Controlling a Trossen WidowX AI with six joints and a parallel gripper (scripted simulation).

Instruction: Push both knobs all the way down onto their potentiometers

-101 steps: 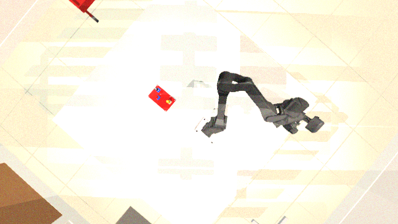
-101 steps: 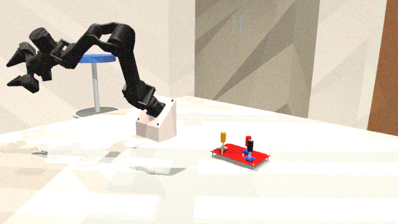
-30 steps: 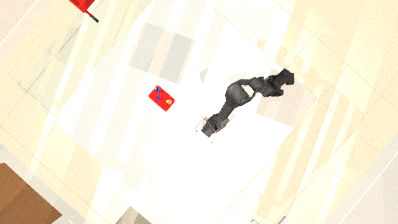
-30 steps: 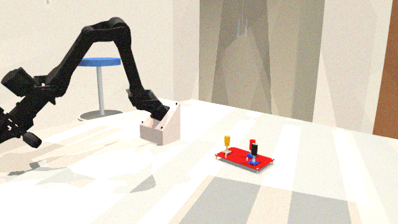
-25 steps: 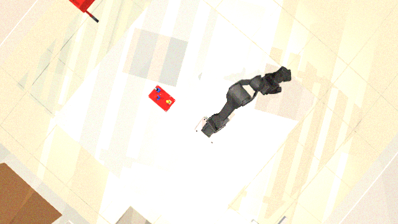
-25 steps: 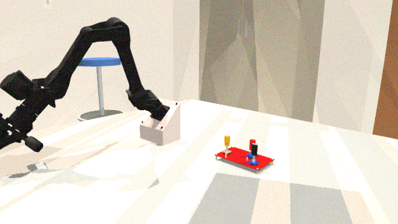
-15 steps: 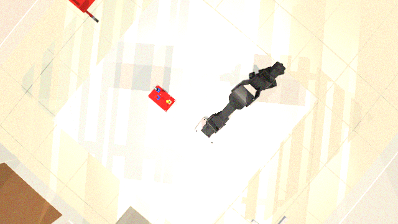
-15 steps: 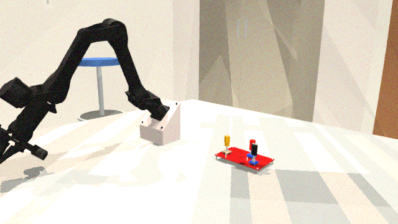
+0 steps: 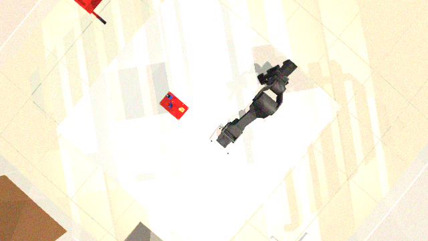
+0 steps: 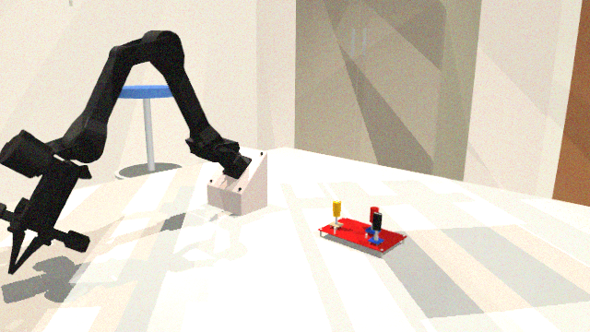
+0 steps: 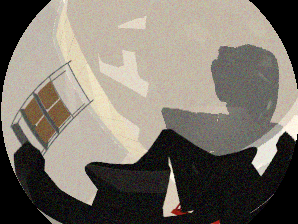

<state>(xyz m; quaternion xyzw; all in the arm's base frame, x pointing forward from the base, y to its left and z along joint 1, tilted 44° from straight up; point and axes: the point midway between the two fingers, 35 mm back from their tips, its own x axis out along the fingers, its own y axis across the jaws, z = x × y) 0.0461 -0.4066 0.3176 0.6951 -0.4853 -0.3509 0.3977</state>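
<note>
The yellow knob is 250 mm ahead of my gripper tip, 560 mm to the left of it and 40 mm above it. From my gripper tip the other things lie so: black knob: 360 mm ahead, 550 mm to the left, 40 mm above.
</note>
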